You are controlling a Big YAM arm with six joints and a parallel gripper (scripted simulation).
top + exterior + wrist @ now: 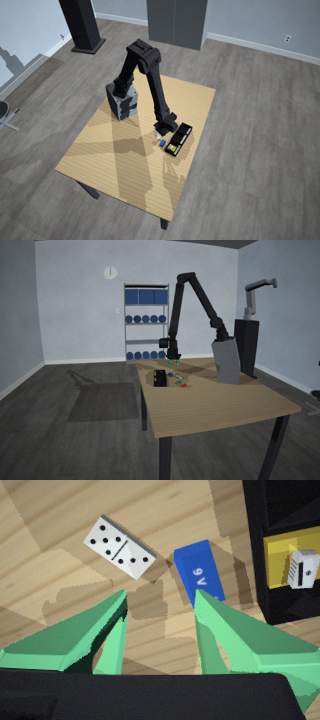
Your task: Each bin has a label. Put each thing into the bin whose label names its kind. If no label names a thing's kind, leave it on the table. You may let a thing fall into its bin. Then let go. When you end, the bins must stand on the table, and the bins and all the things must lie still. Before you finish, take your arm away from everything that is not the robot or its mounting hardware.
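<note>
The white domino lies 30 mm behind my hand, 20 mm to the left of it and 70 mm below it. From my hand the other things lie so: grey-white piece: 80 mm ahead, 60 mm to the right, 50 mm below; yellow block: 80 mm ahead, 50 mm to the right, 60 mm below; blue block: 10 mm ahead, 40 mm to the right, 70 mm below.
</note>
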